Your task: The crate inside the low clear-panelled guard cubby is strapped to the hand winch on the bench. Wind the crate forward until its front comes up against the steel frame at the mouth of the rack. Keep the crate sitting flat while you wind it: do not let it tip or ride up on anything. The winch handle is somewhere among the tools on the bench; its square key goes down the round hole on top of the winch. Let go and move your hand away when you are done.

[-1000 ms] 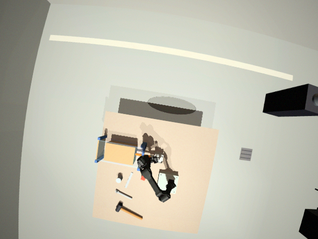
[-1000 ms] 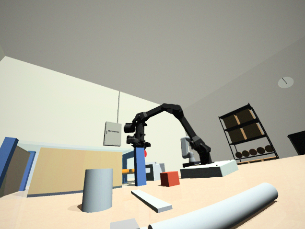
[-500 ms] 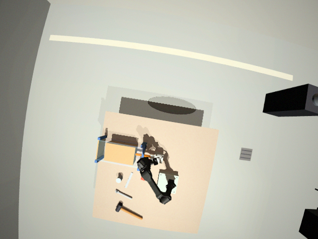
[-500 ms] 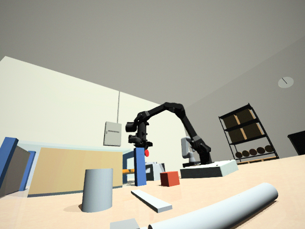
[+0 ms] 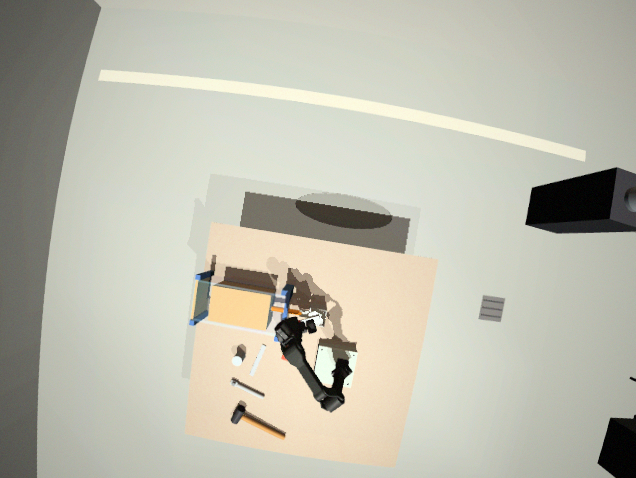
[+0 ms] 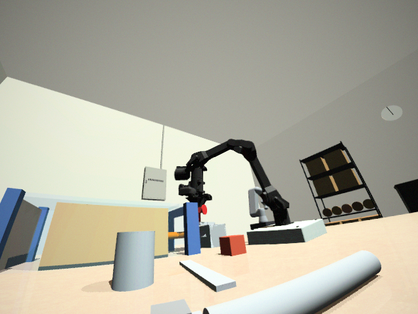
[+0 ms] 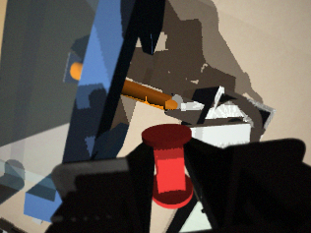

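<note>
Now: gripper tip 7 cm short of the blue frame, 3 cm to the left of it and 2 cm above it. From my gripper tip the other things lie so: winch crank handle (4 cm behind, 1 cm to the right, 3 cm below); then winch (11 cm behind, 5 cm to the right, 10 cm below); then red knob (1 cm behind, 1 cm to the left).
</note>
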